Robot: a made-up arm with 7 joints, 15 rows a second.
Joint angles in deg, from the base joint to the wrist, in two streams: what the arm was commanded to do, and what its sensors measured. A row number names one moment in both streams.
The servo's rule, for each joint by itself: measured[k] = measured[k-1] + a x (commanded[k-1-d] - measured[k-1]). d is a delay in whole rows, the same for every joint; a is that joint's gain. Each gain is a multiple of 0.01, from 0.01 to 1. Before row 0 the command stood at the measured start. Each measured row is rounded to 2 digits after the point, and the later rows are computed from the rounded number. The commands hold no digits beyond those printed.
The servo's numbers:
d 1
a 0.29 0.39 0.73 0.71 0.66 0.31 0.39
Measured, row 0:
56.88 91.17 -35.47 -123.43 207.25 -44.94 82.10
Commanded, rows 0 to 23:
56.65 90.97 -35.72 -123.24 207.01 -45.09 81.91
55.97 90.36 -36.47 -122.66 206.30 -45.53 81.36
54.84 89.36 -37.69 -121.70 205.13 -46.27 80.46
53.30 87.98 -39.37 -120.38 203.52 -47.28 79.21
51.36 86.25 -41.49 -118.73 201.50 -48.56 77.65
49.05 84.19 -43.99 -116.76 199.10 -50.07 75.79
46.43 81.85 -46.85 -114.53 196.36 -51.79 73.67
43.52 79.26 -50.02 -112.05 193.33 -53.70 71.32
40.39 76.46 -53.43 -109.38 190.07 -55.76 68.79
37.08 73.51 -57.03 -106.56 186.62 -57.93 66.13
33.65 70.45 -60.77 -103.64 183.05 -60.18 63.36
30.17 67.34 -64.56 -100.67 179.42 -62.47 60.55
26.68 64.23 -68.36 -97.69 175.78 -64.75 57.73
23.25 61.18 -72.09 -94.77 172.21 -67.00 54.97
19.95 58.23 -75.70 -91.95 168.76 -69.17 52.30
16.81 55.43 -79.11 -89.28 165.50 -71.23 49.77
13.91 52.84 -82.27 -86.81 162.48 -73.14 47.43
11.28 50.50 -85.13 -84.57 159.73 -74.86 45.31
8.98 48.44 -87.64 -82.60 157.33 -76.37 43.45
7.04 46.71 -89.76 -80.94 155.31 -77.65 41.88
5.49 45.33 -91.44 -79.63 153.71 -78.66 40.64
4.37 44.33 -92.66 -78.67 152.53 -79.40 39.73
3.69 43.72 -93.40 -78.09 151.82 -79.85 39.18
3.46 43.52 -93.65 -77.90 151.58 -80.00 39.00
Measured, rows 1 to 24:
56.88 91.17 -35.47 -123.43 207.25 -44.94 82.10
56.81 91.09 -35.65 -123.30 207.09 -44.99 82.03
56.57 90.81 -36.25 -122.85 206.57 -45.16 81.77
56.07 90.24 -37.30 -122.03 205.62 -45.50 81.26
55.27 89.36 -38.81 -120.86 204.23 -46.05 80.46
54.14 88.15 -40.77 -119.35 202.43 -46.83 79.36
52.66 86.61 -43.12 -117.51 200.23 -47.83 77.97
50.85 84.75 -45.84 -115.39 197.68 -49.06 76.29
48.72 82.61 -48.89 -113.02 194.81 -50.50 74.35
46.30 80.21 -52.20 -110.44 191.68 -52.13 72.18
43.63 77.60 -55.73 -107.69 188.34 -53.93 69.82
40.74 74.81 -59.41 -104.81 184.85 -55.87 67.30
37.67 71.90 -63.17 -101.87 181.27 -57.92 64.67
34.48 68.91 -66.96 -98.90 177.65 -60.04 61.96
31.22 65.90 -70.70 -95.97 174.06 -62.20 59.23
27.95 62.91 -74.35 -93.12 170.56 -64.36 56.53
24.72 59.99 -77.82 -90.39 167.22 -66.49 53.89
21.59 57.20 -81.07 -87.85 164.09 -68.55 51.37
18.60 54.59 -84.03 -85.52 161.21 -70.51 49.01
15.81 52.19 -86.67 -83.45 158.65 -72.33 46.84
13.27 50.05 -88.93 -81.67 156.45 -73.98 44.91
11.01 48.21 -90.76 -80.22 154.64 -75.43 43.24
9.08 46.70 -92.15 -79.12 153.25 -76.66 41.87
7.52 45.54 -93.06 -78.39 152.31 -77.65 40.82

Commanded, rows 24 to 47:
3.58 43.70 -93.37 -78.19 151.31 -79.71 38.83
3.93 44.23 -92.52 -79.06 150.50 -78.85 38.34
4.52 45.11 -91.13 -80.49 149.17 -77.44 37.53
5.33 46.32 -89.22 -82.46 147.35 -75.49 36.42
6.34 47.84 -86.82 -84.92 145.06 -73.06 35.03
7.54 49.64 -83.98 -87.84 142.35 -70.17 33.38
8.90 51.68 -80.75 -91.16 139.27 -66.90 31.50
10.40 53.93 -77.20 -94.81 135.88 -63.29 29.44
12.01 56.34 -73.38 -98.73 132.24 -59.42 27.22
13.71 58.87 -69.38 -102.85 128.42 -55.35 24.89
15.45 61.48 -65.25 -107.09 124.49 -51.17 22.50
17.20 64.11 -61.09 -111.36 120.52 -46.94 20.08
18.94 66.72 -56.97 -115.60 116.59 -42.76 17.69
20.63 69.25 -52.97 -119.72 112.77 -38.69 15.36
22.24 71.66 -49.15 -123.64 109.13 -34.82 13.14
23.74 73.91 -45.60 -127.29 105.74 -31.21 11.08
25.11 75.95 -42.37 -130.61 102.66 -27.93 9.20
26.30 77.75 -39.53 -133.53 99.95 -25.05 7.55
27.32 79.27 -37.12 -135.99 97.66 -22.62 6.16
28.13 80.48 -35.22 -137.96 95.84 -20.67 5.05
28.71 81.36 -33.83 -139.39 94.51 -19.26 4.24
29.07 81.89 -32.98 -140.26 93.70 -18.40 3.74
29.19 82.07 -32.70 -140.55 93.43 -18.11 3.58
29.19 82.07 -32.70 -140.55 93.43 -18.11 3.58
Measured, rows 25 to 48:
6.34 44.75 -93.49 -78.04 151.83 -78.38 40.11
5.54 44.34 -93.40 -78.15 151.49 -78.79 39.61
5.07 44.30 -92.76 -78.80 150.84 -78.81 39.11
4.91 44.62 -91.57 -80.00 149.74 -78.39 38.49
5.03 45.28 -89.85 -81.75 148.16 -77.49 37.68
5.41 46.28 -87.64 -84.00 146.11 -76.12 36.65
6.03 47.59 -84.97 -86.73 143.63 -74.28 35.37
6.86 49.19 -81.89 -89.88 140.75 -71.99 33.86
7.89 51.04 -78.47 -93.38 137.54 -69.29 32.14
9.08 53.11 -74.75 -97.18 134.04 -66.23 30.22
10.42 55.36 -70.83 -101.21 130.33 -62.86 28.14
11.88 57.75 -66.76 -105.38 126.48 -59.24 25.94
13.42 60.23 -62.62 -109.63 122.55 -55.43 23.65
15.02 62.76 -58.50 -113.87 118.62 -51.50 21.33
16.65 65.29 -54.46 -118.02 114.76 -47.53 19.00
18.27 67.77 -50.58 -122.01 111.04 -43.59 16.71
19.86 70.16 -46.94 -125.76 107.54 -39.75 14.51
21.38 72.42 -43.60 -129.20 104.32 -36.09 12.44
22.81 74.50 -40.63 -132.27 101.44 -32.67 10.53
24.12 76.36 -38.07 -134.91 98.95 -29.55 8.83
25.28 77.97 -35.99 -137.08 96.90 -26.80 7.36
26.27 79.29 -34.41 -138.72 95.32 -24.46 6.14
27.08 80.30 -33.37 -139.81 94.25 -22.58 5.20
27.69 80.99 -32.88 -140.34 93.71 -21.19 4.57

